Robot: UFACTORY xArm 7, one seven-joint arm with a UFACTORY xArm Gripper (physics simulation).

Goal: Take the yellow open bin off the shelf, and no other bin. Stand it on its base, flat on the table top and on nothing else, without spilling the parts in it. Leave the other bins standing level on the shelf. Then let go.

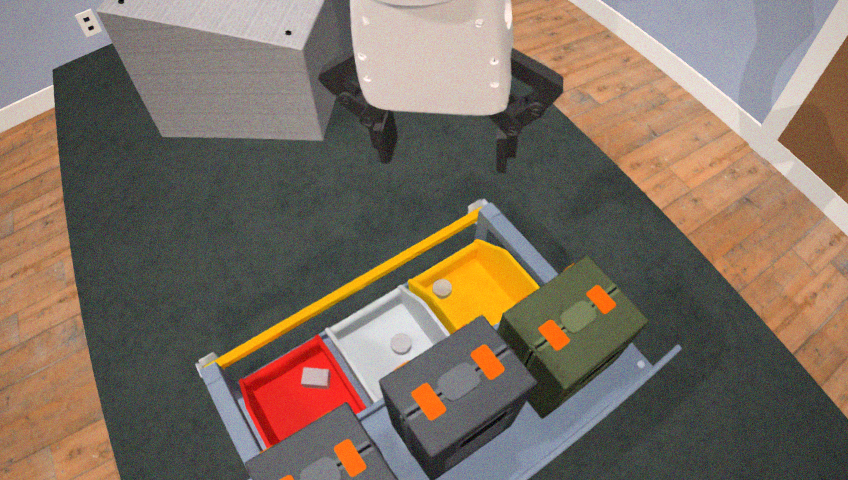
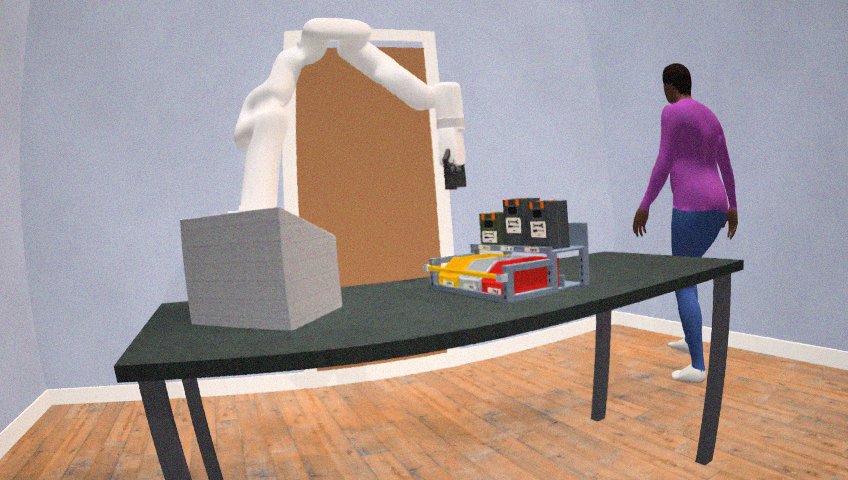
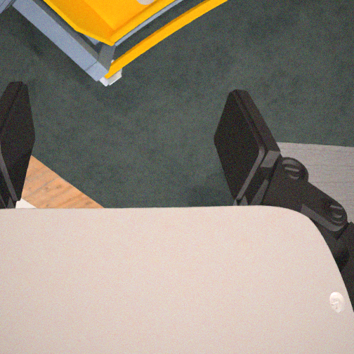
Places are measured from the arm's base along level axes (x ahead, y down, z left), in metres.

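Pixels of known places: gripper, between the fingertips: point(image 1: 445, 154) point(image 2: 456, 188); arm's base, origin of its link: point(image 2: 256, 227).
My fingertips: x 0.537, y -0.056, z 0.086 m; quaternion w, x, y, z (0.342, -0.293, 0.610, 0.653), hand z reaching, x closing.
Ahead of a thing's pixels: the offset from my fingertips to its middle. Level surfaces: height alone.
The yellow open bin {dx +0.048, dy +0.226, dz +0.034 m} point(image 1: 493, 279) point(image 2: 462, 261) point(image 3: 95, 20) sits on the lower level of the blue-grey shelf point(image 1: 517, 237) point(image 2: 526, 295) point(image 3: 62, 42), at one end of the row, behind the yellow front bar {dx -0.038, dy +0.210, dz -0.093 m} point(image 1: 351, 289) point(image 3: 165, 37). A round light part {dx -0.014, dy +0.256, dz +0.009 m} point(image 1: 442, 288) lies in it. The white bin {dx +0.065, dy +0.226, dz -0.077 m} point(image 1: 371, 324) with a round part and the red bin {dx +0.083, dy +0.226, dz -0.187 m} point(image 1: 291, 401) with a square part sit beside it. My gripper point(image 1: 445, 160) point(image 2: 455, 185) point(image 3: 127, 109) is open and empty, high above the table, apart from the shelf on its front bar side.
A green case {dx +0.144, dy +0.120, dz +0.050 m} point(image 1: 571, 356) and two dark grey cases {dx +0.158, dy +0.102, dz -0.069 m} point(image 1: 458, 428) {dx +0.175, dy +0.108, dz -0.179 m} point(image 2: 550, 223) stand on the upper level of the shelf, over the rear of the bins. A big grey block point(image 1: 238, 89) point(image 2: 238, 273) stands under the arm on the dark table {dy +0.270 m} point(image 2: 386, 315). A person point(image 2: 693, 160) stands behind the table.
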